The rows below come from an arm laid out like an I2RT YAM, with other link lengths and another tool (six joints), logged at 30 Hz.
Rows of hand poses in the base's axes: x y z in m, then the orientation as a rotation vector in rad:
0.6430, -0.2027, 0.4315, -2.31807, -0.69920, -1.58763
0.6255, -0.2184, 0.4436, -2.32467, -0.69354, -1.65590
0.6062, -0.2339, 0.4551, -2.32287, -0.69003, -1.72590
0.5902, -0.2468, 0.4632, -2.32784, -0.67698, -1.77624
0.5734, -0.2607, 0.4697, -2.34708, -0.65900, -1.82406
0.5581, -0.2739, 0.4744, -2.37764, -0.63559, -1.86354
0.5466, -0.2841, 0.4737, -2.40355, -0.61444, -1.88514
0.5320, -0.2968, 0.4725, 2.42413, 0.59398, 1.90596
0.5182, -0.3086, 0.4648, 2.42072, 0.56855, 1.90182
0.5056, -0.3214, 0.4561, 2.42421, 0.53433, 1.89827
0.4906, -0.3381, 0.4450, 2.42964, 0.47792, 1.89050
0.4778, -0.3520, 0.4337, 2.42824, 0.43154, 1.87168
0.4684, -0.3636, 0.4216, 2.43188, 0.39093, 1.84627
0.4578, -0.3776, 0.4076, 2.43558, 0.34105, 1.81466
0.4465, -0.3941, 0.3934, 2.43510, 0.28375, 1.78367
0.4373, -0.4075, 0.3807, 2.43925, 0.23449, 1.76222
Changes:
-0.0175, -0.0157, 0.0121, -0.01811, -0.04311, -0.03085
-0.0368, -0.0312, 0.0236, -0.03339, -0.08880, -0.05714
-0.0528, -0.0441, 0.0317, -0.04367, -0.11866, -0.08412
-0.0696, -0.0580, 0.0382, -0.06076, -0.14302, -0.12000
-0.0849, -0.0712, 0.0429, -0.08075, -0.15885, -0.16092
-0.0964, -0.0814, 0.0422, -0.09392, -0.16463, -0.19154
-0.1110, -0.0941, 0.0410, -0.10593, -0.17172, -0.22001
-0.1248, -0.1059, 0.0333, -0.10566, -0.17177, -0.23827
-0.1374, -0.1187, 0.0246, -0.09909, -0.16770, -0.25948
-0.1524, -0.1354, 0.0135, -0.08894, -0.16027, -0.29483
-0.1652, -0.1493, 0.0022, -0.09126, -0.15307, -0.32955
-0.1746, -0.1609, -0.0099, -0.09573, -0.14053, -0.36089
-0.1852, -0.1749, -0.0239, -0.10106, -0.12490, -0.39963
-0.1965, -0.1914, -0.0381, -0.10531, -0.11093, -0.44401
-0.2057, -0.2048, -0.0508, -0.10215, -0.09771, -0.47854

